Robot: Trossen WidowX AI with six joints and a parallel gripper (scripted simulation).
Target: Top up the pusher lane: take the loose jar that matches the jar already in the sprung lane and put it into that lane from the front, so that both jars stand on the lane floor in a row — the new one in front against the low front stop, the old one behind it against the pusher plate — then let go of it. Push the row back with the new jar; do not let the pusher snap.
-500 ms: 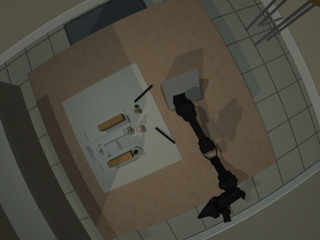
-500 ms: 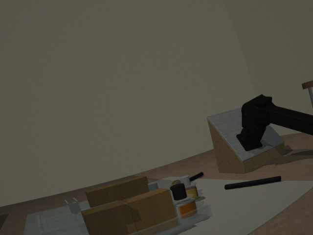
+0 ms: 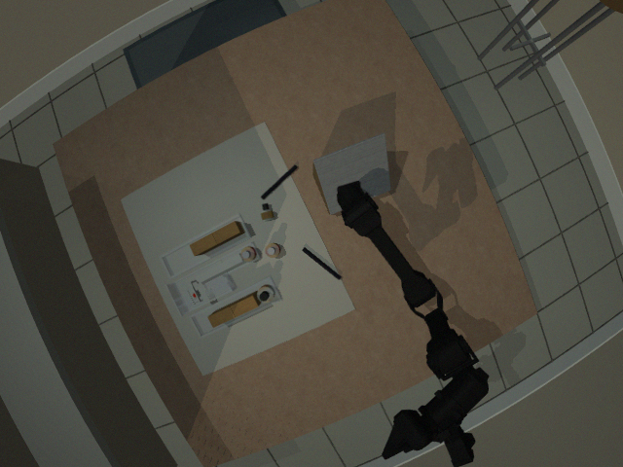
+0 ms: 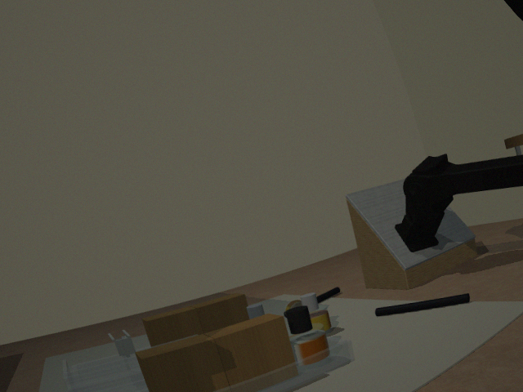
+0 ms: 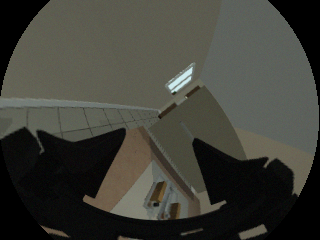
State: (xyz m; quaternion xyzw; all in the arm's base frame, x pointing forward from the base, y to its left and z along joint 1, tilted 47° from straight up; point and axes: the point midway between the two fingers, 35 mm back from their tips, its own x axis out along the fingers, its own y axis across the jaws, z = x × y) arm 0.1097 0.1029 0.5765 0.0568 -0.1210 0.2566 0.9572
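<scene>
Now: gripper tip 36 cm above the dark-lidded jar, 31 cm to the left of it and 20 cm short of it. Also, from my gripper tip: sprung lane: 39 cm to the right, 38 cm below, 36 cm ahead.
</scene>
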